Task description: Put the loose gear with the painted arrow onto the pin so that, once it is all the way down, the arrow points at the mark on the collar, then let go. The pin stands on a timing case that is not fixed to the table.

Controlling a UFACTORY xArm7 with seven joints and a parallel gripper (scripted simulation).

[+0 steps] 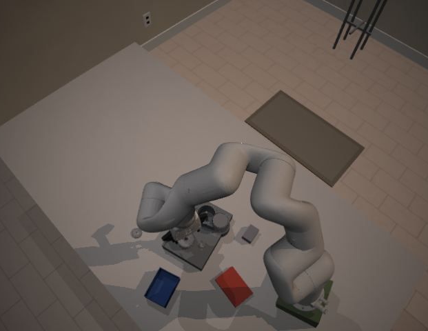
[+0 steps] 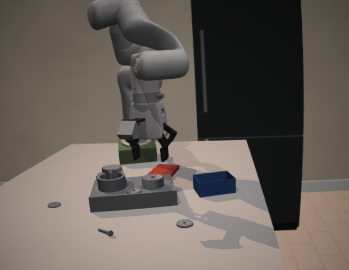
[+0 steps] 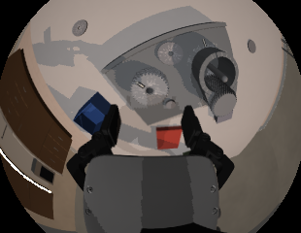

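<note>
Right now my hand is 70 mm above the gear. From my hand the other things lie so: red block 230 mm behind, 10 mm to the right, 120 mm below; blue bin 60 mm behind, 170 mm to the left, 120 mm below; small grey block 140 mm behind, 200 mm to the right, 120 mm below.
</note>
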